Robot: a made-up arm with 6 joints. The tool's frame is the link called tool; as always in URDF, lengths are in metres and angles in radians. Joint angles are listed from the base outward.
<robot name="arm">
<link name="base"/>
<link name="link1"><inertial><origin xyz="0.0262 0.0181 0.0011"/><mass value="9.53"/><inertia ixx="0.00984" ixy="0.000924" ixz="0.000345" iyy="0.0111" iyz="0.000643" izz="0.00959"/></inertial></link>
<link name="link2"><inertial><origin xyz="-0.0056 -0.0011 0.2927"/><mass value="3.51"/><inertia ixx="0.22" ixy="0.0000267" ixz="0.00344" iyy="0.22" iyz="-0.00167" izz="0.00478"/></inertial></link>
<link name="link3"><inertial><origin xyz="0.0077 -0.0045 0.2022"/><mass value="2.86"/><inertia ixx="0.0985" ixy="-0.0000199" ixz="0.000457" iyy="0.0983" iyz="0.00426" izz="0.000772"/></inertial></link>
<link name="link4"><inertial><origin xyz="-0.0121 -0.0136 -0.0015"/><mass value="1.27"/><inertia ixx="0.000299" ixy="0" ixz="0" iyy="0.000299" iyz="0" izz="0.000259"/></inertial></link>
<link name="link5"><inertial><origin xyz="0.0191 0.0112 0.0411"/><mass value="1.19"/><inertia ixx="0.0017" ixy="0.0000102" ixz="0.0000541" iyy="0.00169" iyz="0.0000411" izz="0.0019"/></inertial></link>
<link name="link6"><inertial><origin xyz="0.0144 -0.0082 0.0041"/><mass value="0.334"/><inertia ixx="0.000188" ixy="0" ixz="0" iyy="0.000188" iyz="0" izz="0.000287"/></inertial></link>
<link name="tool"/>
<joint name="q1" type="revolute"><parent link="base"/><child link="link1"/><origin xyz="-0.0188 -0.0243 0.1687"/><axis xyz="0 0 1"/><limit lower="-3.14" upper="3.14"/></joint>
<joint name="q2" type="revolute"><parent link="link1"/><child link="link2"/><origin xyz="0.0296 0.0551 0.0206"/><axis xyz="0 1 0"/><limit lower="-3.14" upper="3.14"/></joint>
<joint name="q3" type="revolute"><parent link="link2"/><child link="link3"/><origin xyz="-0.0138 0.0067 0.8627"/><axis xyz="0 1 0"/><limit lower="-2.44" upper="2.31"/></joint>
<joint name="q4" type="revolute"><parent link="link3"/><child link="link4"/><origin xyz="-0.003 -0.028 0.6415"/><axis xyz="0 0 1"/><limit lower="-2.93" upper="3.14"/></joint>
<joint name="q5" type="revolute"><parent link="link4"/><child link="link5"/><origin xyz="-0.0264 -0.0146 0.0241"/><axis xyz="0 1 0"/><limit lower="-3.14" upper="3.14"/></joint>
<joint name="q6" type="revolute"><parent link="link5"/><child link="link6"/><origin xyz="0.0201 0.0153 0.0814"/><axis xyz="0 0 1"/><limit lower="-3.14" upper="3.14"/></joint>
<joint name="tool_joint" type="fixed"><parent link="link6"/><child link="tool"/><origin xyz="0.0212 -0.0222 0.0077" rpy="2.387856 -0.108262 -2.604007"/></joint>
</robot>
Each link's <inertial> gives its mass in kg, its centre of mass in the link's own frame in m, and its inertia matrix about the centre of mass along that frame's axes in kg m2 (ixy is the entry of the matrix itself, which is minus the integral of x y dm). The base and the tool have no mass. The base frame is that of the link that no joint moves.
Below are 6 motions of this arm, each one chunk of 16 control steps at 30 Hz.
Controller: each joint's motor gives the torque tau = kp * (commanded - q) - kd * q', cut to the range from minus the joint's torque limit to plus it. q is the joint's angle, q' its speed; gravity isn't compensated. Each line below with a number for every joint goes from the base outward.
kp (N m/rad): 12 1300 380 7.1 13 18
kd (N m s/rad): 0.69 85 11 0.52 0.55 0.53
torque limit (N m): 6.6 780 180 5.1 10 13
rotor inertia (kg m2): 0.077 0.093 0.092 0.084 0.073 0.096
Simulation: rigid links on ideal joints. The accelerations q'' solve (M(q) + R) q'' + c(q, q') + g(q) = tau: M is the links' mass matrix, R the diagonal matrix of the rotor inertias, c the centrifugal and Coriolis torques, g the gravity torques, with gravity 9.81 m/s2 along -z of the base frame. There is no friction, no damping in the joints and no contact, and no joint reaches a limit. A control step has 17 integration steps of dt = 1/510 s. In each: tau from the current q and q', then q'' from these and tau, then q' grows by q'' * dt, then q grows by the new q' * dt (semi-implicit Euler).
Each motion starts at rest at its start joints. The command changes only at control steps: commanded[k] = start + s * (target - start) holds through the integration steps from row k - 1 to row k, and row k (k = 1, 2, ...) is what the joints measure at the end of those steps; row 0 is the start. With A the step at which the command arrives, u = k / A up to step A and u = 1 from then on. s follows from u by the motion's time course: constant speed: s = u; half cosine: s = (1 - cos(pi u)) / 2; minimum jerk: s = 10 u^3 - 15 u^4 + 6 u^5; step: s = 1 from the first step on.
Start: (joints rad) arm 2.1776 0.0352 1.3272 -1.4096 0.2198 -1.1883
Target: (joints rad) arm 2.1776 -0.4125 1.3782 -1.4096 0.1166 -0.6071
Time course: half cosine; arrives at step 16
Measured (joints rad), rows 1 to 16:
1: 2.1776 0.0345 1.3360 -1.4097 0.2200 -1.1877
2: 2.1775 0.0327 1.3568 -1.4101 0.2207 -1.1846
3: 2.1772 0.0292 1.3838 -1.4110 0.2208 -1.1758
4: 2.1762 0.0219 1.4119 -1.4126 0.2191 -1.1580
5: 2.1741 0.0088 1.4372 -1.4150 0.2143 -1.1284
6: 2.1705 -0.0118 1.4567 -1.4181 0.2060 -1.0858
7: 2.1651 -0.0408 1.4683 -1.4217 0.1945 -1.0303
8: 2.1575 -0.0777 1.4709 -1.4256 0.1807 -0.9641
9: 2.1475 -0.1212 1.4650 -1.4293 0.1660 -0.8907
10: 2.1348 -0.1693 1.4524 -1.4322 0.1518 -0.8145
11: 2.1196 -0.2199 1.4357 -1.4339 0.1398 -0.7406
12: 2.1026 -0.2705 1.4177 -1.4338 0.1315 -0.6736
13: 2.0858 -0.3186 1.4011 -1.4317 0.1281 -0.6175
14: 2.0724 -0.3617 1.3876 -1.4275 0.1301 -0.5751
15: 2.0660 -0.3978 1.3780 -1.4218 0.1370 -0.5481
16: 2.0690 -0.4247 1.3722 -1.4156 0.1473 -0.5372

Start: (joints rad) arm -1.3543 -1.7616 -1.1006 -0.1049 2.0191 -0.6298
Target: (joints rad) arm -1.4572 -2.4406 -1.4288 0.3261 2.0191 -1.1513
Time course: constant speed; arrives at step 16
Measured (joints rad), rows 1 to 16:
1: -1.3542 -1.7713 -1.0920 -0.1028 2.0181 -0.6331
2: -1.3538 -1.7941 -1.0819 -0.0953 2.0107 -0.6448
3: -1.3531 -1.8257 -1.0835 -0.0804 1.9944 -0.6676
4: -1.3519 -1.8644 -1.1002 -0.0582 1.9714 -0.7017
5: -1.3502 -1.9096 -1.1291 -0.0301 1.9465 -0.7449
6: -1.3480 -1.9602 -1.1649 0.0020 1.9244 -0.7938
7: -1.3452 -2.0145 -1.2028 0.0359 1.9082 -0.8444
8: -1.3420 -2.0698 -1.2394 0.0698 1.8995 -0.8933
9: -1.3385 -2.1240 -1.2726 0.1023 1.8985 -0.9377
10: -1.3352 -2.1750 -1.3009 0.1328 1.9042 -0.9761
11: -1.3323 -2.2220 -1.3237 0.1611 1.9152 -1.0085
12: -1.3305 -2.2648 -1.3413 0.1876 1.9291 -1.0358
13: -1.3299 -2.3040 -1.3544 0.2131 1.9436 -1.0598
14: -1.3309 -2.3405 -1.3644 0.2383 1.9563 -1.0826
15: -1.3337 -2.3755 -1.3730 0.2641 1.9654 -1.1062
16: -1.3384 -2.4100 -1.3820 0.2909 1.9697 -1.1321

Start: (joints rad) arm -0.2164 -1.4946 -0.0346 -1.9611 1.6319 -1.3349
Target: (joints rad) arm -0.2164 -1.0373 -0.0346 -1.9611 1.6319 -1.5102
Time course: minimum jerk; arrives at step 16
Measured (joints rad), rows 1 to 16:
1: -0.2164 -1.4988 -0.0344 -1.9611 1.6321 -1.3349
2: -0.2164 -1.5054 -0.0448 -1.9610 1.6321 -1.3353
3: -0.2164 -1.5115 -0.0666 -1.9614 1.6310 -1.3367
4: -0.2164 -1.5153 -0.0958 -1.9625 1.6281 -1.3400
5: -0.2164 -1.5142 -0.1283 -1.9648 1.6230 -1.3464
6: -0.2164 -1.5059 -0.1598 -1.9683 1.6159 -1.3570
7: -0.2164 -1.4885 -0.1863 -1.9732 1.6074 -1.3723
8: -0.2164 -1.4612 -0.2041 -1.9791 1.5983 -1.3923
9: -0.2163 -1.4239 -0.2104 -1.9856 1.5896 -1.4163
10: -0.2161 -1.3778 -0.2039 -1.9920 1.5819 -1.4428
11: -0.2158 -1.3249 -0.1847 -1.9976 1.5757 -1.4698
12: -0.2153 -1.2680 -0.1547 -2.0015 1.5717 -1.4950
13: -0.2146 -1.2106 -0.1170 -2.0031 1.5706 -1.5164
14: -0.2137 -1.1560 -0.0756 -2.0019 1.5736 -1.5322
15: -0.2127 -1.1076 -0.0350 -1.9976 1.5815 -1.5411
16: -0.2118 -1.0676 0.0002 -1.9905 1.5949 -1.5429

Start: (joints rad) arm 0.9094 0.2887 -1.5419 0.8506 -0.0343 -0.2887
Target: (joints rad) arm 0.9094 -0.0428 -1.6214 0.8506 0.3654 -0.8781
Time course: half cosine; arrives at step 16
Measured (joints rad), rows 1 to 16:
1: 0.9095 0.2896 -1.5505 0.8504 -0.0335 -0.2893
2: 0.9089 0.2892 -1.5687 0.8492 -0.0314 -0.2924
3: 0.9066 0.2840 -1.5881 0.8459 -0.0276 -0.3014
4: 0.9025 0.2722 -1.6038 0.8405 -0.0208 -0.3195
5: 0.8969 0.2537 -1.6141 0.8335 -0.0088 -0.3496
6: 0.8905 0.2295 -1.6201 0.8257 0.0105 -0.3930
7: 0.8840 0.2007 -1.6237 0.8184 0.0384 -0.4494
8: 0.8779 0.1687 -1.6273 0.8123 0.0749 -0.5165
9: 0.8725 0.1347 -1.6326 0.8081 0.1187 -0.5909
10: 0.8681 0.0997 -1.6404 0.8060 0.1669 -0.6678
11: 0.8646 0.0647 -1.6509 0.8057 0.2156 -0.7424
12: 0.8622 0.0309 -1.6634 0.8069 0.2607 -0.8101
13: 0.8608 -0.0006 -1.6767 0.8091 0.2984 -0.8670
14: 0.8603 -0.0283 -1.6897 0.8117 0.3260 -0.9102
15: 0.8609 -0.0511 -1.7010 0.8143 0.3419 -0.9381
16: 0.8624 -0.0678 -1.7097 0.8165 0.3458 -0.9501

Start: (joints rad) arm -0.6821 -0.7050 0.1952 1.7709 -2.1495 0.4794
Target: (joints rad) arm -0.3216 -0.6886 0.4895 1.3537 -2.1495 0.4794
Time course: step
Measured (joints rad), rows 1 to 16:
1: -0.6828 -0.7340 0.2916 1.7251 -2.1474 0.4803
2: -0.6818 -0.7544 0.3935 1.6339 -2.1548 0.4817
3: -0.6782 -0.7528 0.4504 1.5293 -2.1744 0.4825
4: -0.6720 -0.7402 0.4794 1.4279 -2.1989 0.4826
5: -0.6634 -0.7254 0.4960 1.3405 -2.2205 0.4821
6: -0.6527 -0.7127 0.5065 1.2737 -2.2351 0.4811
7: -0.6402 -0.7036 0.5126 1.2309 -2.2415 0.4798
8: -0.6262 -0.6984 0.5143 1.2116 -2.2403 0.4786
9: -0.6110 -0.6966 0.5118 1.2128 -2.2335 0.4776
10: -0.5948 -0.6978 0.5060 1.2294 -2.2235 0.4770
11: -0.5777 -0.7014 0.4978 1.2553 -2.2127 0.4769
12: -0.5599 -0.7065 0.4887 1.2845 -2.2032 0.4773
13: -0.5415 -0.7123 0.4797 1.3118 -2.1964 0.4781
14: -0.5226 -0.7183 0.4716 1.3333 -2.1931 0.4791
15: -0.5032 -0.7238 0.4652 1.3464 -2.1933 0.4802
16: -0.4835 -0.7283 0.4606 1.3504 -2.1963 0.4811

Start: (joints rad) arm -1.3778 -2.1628 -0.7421 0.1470 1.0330 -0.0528
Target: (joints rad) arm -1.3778 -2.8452 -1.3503 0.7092 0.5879 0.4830
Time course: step
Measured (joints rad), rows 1 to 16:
1: -1.3745 -2.2338 -0.6719 0.1820 1.0313 0.0030
2: -1.3644 -2.3693 -0.5968 0.2704 0.9849 0.1401
3: -1.3435 -2.4948 -0.6623 0.3914 0.8675 0.3179
4: -1.2948 -2.6015 -0.8768 0.5225 0.6851 0.4949
5: -1.1806 -2.7258 -1.1101 0.6373 0.4555 0.6370
6: -1.0861 -2.8584 -1.3070 0.7210 0.2058 0.7235
7: -1.0577 -2.9709 -1.4633 0.7803 0.0020 0.7511
8: -1.0572 -3.0415 -1.5780 0.8098 -0.1243 0.7263
9: -1.0715 -3.0634 -1.6418 0.8048 -0.1662 0.6632
10: -1.0973 -3.0462 -1.6422 0.7701 -0.1240 0.5801
11: -1.1334 -3.0090 -1.5763 0.7192 -0.0125 0.4951
12: -1.1804 -2.9681 -1.4586 0.6683 0.1482 0.4231
13: -1.2427 -2.9293 -1.3219 0.6289 0.3339 0.3743
14: -1.3282 -2.8891 -1.2059 0.6044 0.5167 0.3530
15: -1.4405 -2.8450 -1.1381 0.5925 0.6713 0.3579
16: -1.5639 -2.8029 -1.1198 0.5888 0.7828 0.3834

